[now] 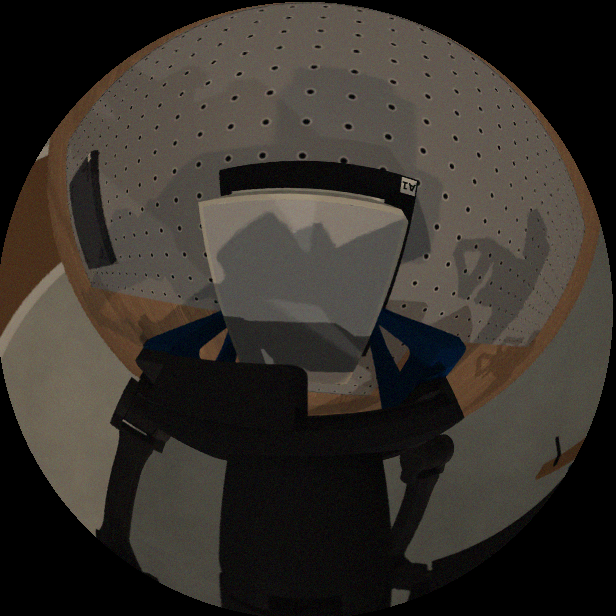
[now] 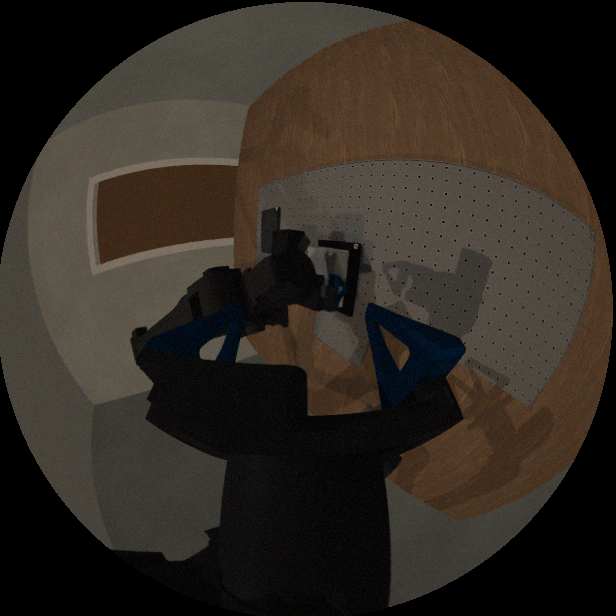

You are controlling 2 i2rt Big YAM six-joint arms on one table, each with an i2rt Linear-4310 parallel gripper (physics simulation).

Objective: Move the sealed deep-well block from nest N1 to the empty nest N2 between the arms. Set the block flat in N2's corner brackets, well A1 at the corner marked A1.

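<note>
The sealed deep-well block (image 1: 304, 258) (image 2: 332, 263), pale grey with a flat sealed top, sits inside a black nest frame (image 1: 298, 176) (image 2: 351, 284). The frame has a white A1 tag (image 1: 410, 185) at its far right corner. My left gripper (image 1: 301, 324) (image 2: 336, 290) is open, its blue fingers standing on either side of the block's near end, apart from it. My right gripper (image 2: 303, 321) is open and empty. It hangs over the table's edge, well away from the block, and faces the left arm (image 2: 270, 281).
The nest lies on a grey perforated board (image 1: 344, 68) (image 2: 488, 229) set on the wooden table (image 2: 402, 86). A dark flat piece (image 1: 91, 212) (image 2: 270, 228) stands near the board's edge, left of the nest. A brown wall panel (image 2: 166, 206) is behind.
</note>
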